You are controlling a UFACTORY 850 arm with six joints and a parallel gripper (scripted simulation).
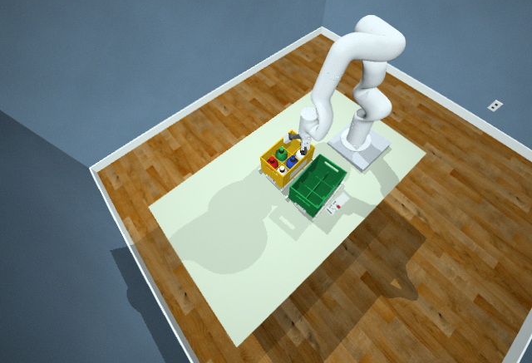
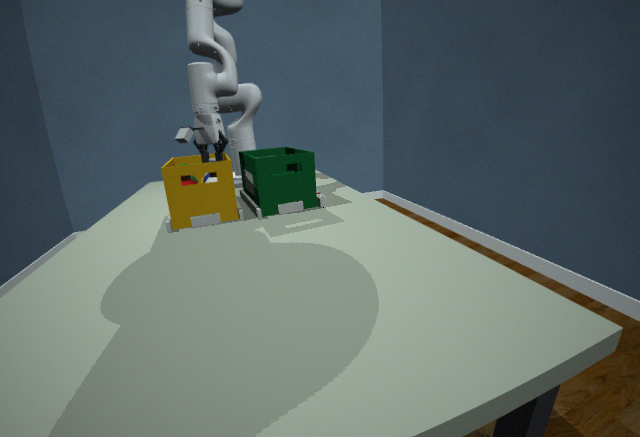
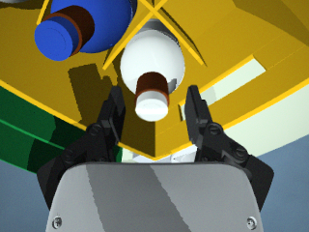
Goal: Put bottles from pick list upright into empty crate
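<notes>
Now: the blue-label bottle 90 mm ahead of my hand, 10 mm to the left of it and 70 mm below it. From my hand the other things lie so: red bottle 190 mm ahead, 60 mm to the right, 70 mm below; then green bottle 100 mm ahead, 80 mm to the right, 70 mm below; then yellow crate 90 mm ahead, 30 mm to the right, 80 mm below.
</notes>
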